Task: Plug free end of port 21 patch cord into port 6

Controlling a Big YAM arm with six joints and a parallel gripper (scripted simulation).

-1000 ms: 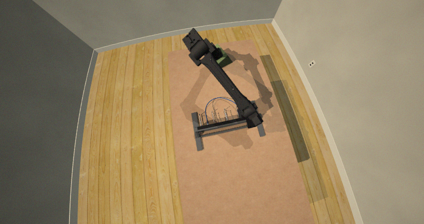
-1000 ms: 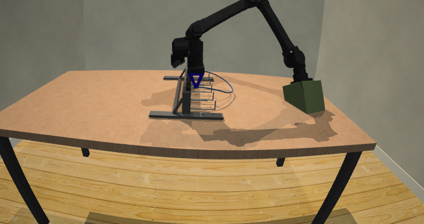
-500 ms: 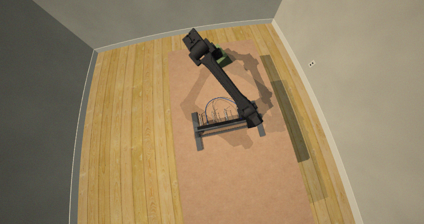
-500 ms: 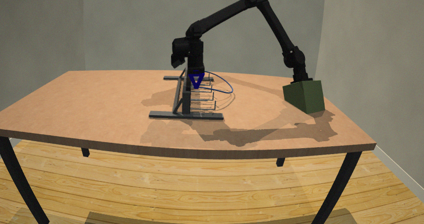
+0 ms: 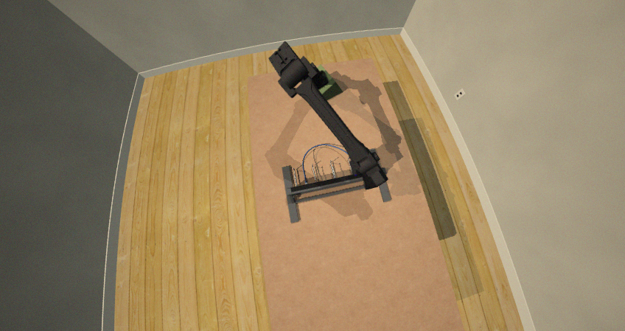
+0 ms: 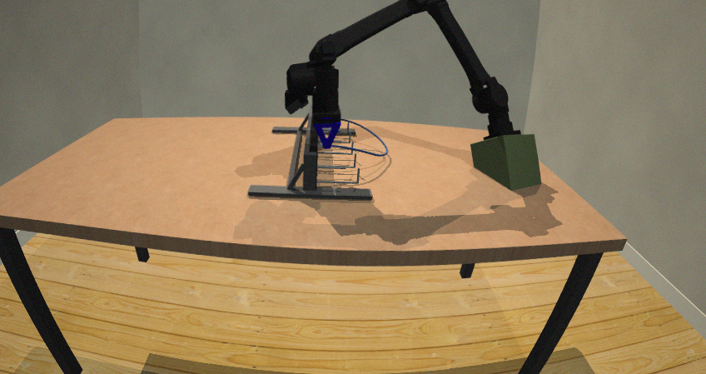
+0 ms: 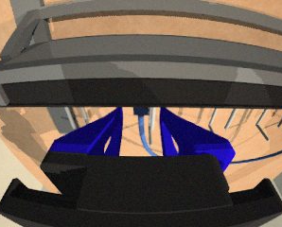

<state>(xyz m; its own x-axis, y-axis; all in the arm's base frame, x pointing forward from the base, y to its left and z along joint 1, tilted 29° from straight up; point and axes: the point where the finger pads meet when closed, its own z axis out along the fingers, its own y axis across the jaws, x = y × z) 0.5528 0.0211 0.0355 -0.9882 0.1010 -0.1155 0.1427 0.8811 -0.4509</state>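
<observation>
Right now the plug is 2 cm ahead of my hand.
</observation>
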